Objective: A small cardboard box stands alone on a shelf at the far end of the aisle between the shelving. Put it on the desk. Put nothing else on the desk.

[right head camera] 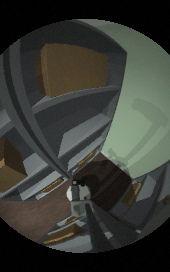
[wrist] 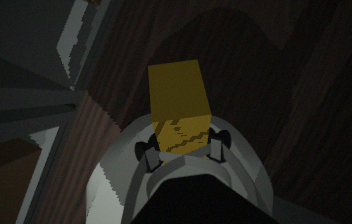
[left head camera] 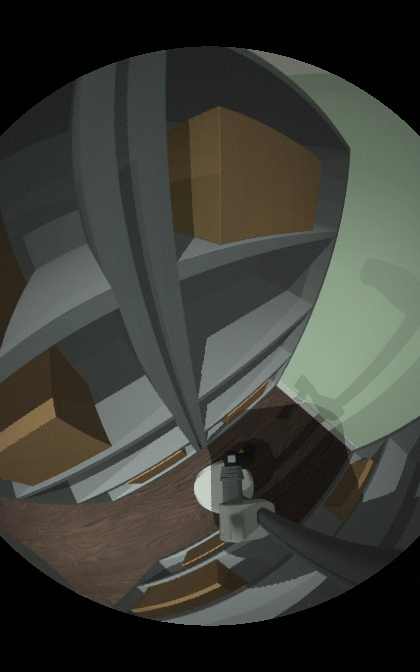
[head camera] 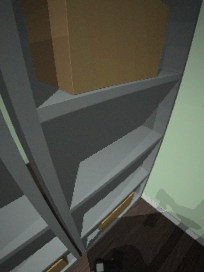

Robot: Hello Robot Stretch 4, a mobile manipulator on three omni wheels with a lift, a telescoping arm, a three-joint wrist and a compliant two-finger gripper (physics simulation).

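Frame: origin at the robot's base, x ahead, y left, z up, level; millimetres.
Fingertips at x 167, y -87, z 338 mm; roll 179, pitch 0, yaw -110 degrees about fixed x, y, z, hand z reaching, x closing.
Observation:
Offsets run from my fingertips to a thing's top centre.
A small yellow box {dy -12, dx +32, dz +92 mm} (wrist: 179, 92) sits between the fingertips of my gripper (wrist: 182, 141) in the wrist view. The gripper is shut on it, with one dark fingertip pad at each side. The box is above the dark floor and the pale round robot base. In the left head view my gripper (left head camera: 244, 454) is small and dark, with a tiny yellow spot of the box beside it. It also shows in the right head view (right head camera: 79, 183) and at the bottom edge of the head view (head camera: 110, 265). The desk does not show in these views.
Grey shelving (head camera: 105, 102) (left head camera: 260, 248) stands in front and holds a large cardboard box {dy +51, dx +515, dz +1352 mm} (head camera: 112, 45) (left head camera: 270, 185) (right head camera: 77, 70). More shelving with boxes stands behind the arm. A green wall (left head camera: 380, 210) closes the right side. Dark wooden floor (left head camera: 125, 520) lies between the shelving.

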